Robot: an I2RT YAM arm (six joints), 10 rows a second.
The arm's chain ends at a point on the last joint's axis. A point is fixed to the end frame.
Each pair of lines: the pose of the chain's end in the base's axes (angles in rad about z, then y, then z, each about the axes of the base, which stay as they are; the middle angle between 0 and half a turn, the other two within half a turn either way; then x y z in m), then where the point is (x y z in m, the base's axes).
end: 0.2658 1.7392 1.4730 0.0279 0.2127 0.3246
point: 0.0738 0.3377 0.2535
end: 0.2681 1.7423 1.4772 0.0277 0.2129 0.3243
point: 0.0729 0.3379 0.2527
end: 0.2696 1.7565 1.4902 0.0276 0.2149 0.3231
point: 0.0710 0.3394 0.2497
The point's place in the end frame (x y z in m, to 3 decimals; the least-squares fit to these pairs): 0.038 -0.045 0.139
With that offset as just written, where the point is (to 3 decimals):
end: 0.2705 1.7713 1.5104 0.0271 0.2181 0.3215
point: 0.068 0.342 0.246
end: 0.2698 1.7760 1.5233 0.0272 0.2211 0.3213
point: 0.066 0.346 0.245
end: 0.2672 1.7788 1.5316 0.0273 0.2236 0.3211
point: 0.066 0.348 0.245
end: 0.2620 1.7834 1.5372 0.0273 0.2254 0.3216
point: 0.065 0.350 0.245
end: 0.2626 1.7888 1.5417 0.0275 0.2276 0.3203
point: 0.065 0.352 0.243
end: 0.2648 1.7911 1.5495 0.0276 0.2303 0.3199
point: 0.064 0.355 0.242
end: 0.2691 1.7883 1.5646 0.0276 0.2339 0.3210
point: 0.062 0.359 0.244
